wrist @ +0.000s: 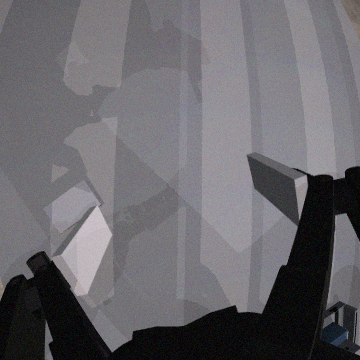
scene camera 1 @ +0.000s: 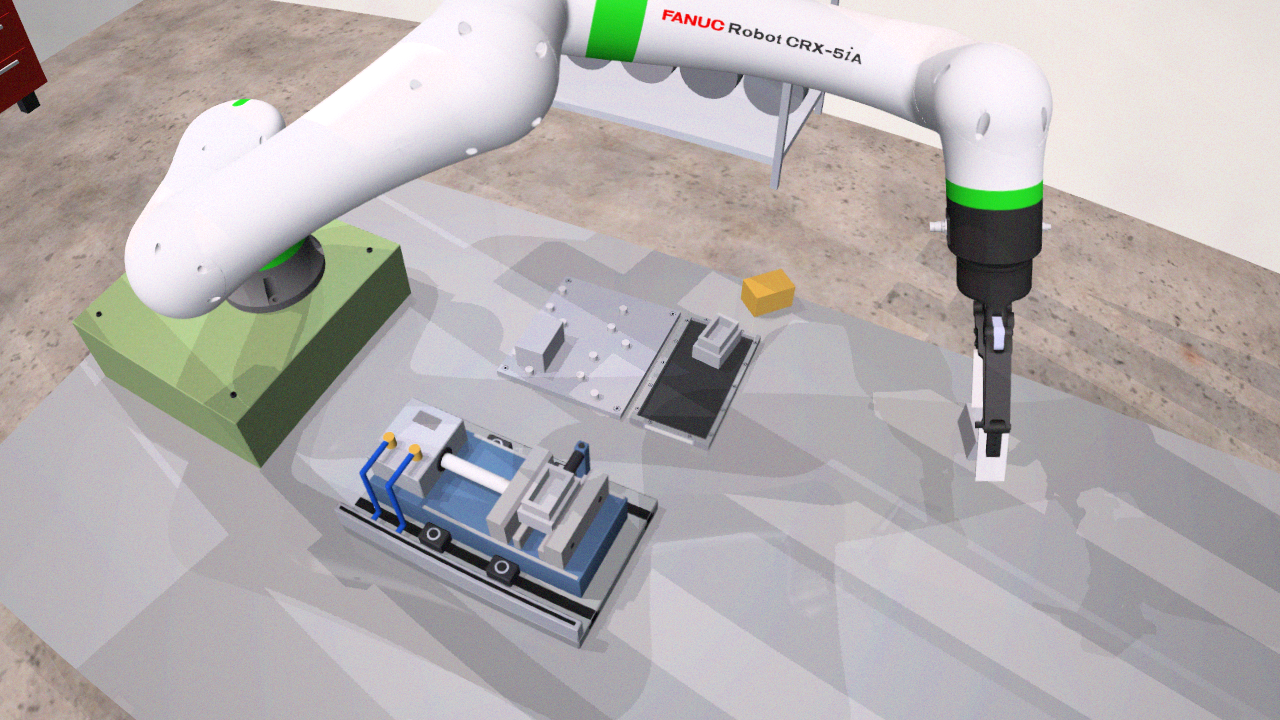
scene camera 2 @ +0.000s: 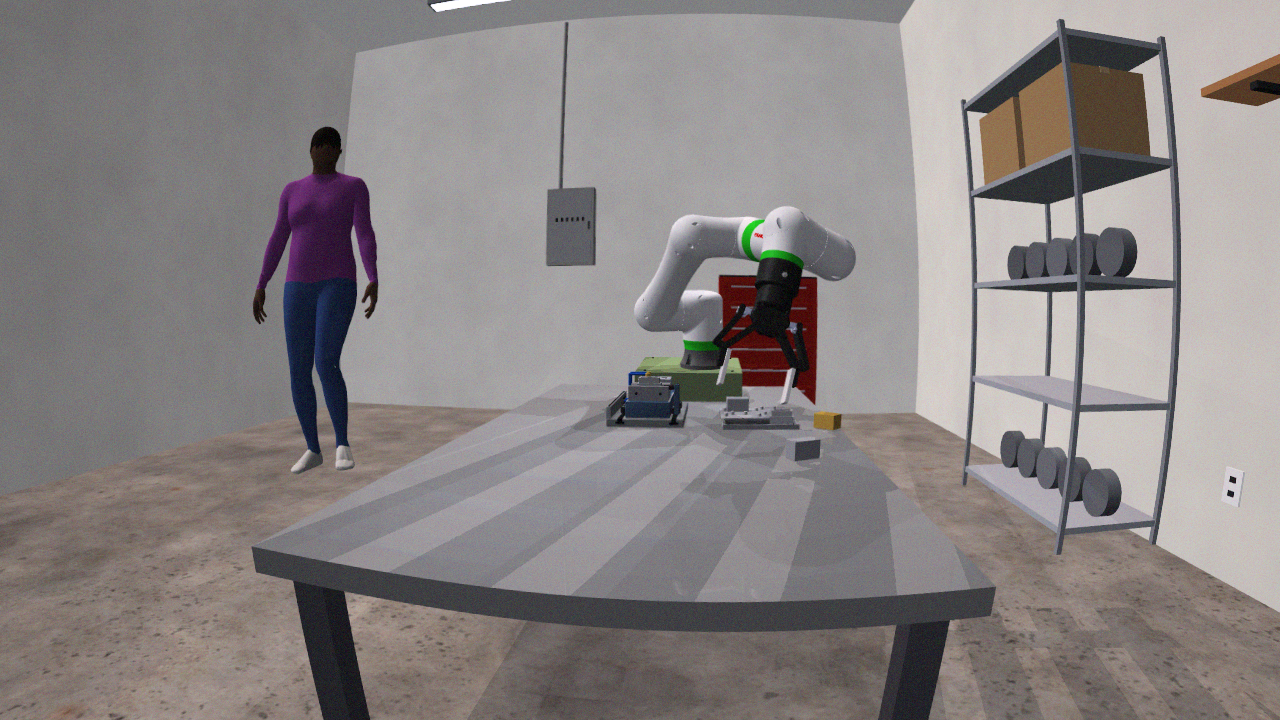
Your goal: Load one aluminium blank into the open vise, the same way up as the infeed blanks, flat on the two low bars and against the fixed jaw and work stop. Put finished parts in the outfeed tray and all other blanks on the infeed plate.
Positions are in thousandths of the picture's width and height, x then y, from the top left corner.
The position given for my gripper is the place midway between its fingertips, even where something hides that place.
My gripper (scene camera 1: 771, 610) is open, holding nothing. On the table rests a brass blank (scene camera 1: 600, 406). Also in view: a dark outfeed tray (scene camera 1: 536, 552) and an infeed plate (scene camera 1: 482, 520).
My gripper shows as well in the wrist view (wrist: 488, 546) and in scene camera 2 (scene camera 2: 588, 548). The dark outfeed tray also shows in scene camera 2 (scene camera 2: 575, 588). The wrist view misses the brass blank: it is out of frame.
